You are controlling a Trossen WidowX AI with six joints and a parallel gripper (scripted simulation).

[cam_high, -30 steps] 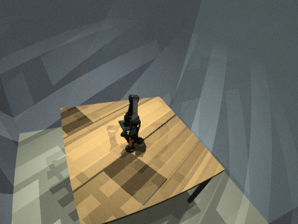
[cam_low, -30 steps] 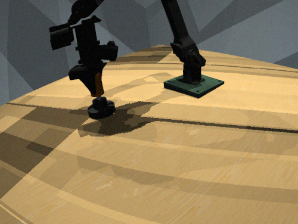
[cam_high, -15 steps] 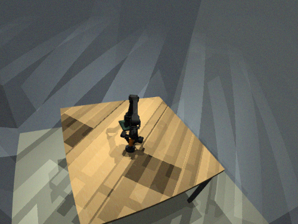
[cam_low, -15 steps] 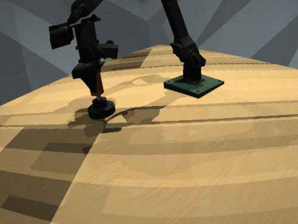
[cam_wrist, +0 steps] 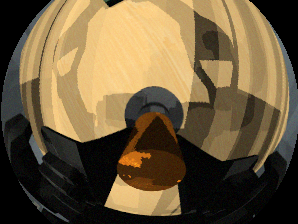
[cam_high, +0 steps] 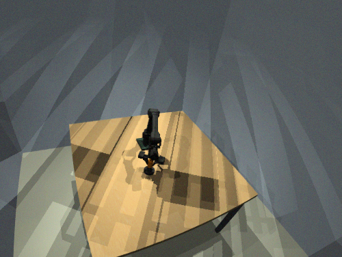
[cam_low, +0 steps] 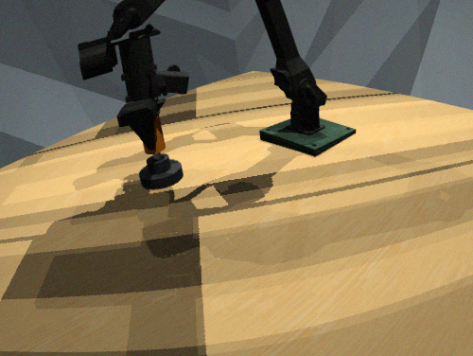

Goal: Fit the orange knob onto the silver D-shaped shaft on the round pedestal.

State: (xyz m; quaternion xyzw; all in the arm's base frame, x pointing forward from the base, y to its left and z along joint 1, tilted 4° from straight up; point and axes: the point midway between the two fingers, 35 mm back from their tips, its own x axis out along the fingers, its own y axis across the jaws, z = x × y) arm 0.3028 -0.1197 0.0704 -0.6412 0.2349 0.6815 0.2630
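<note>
Right now my gripper tip is 3 cm below the orange knob. The rest, counted from my gripper tip: round pedestal (4 cm below).
</note>
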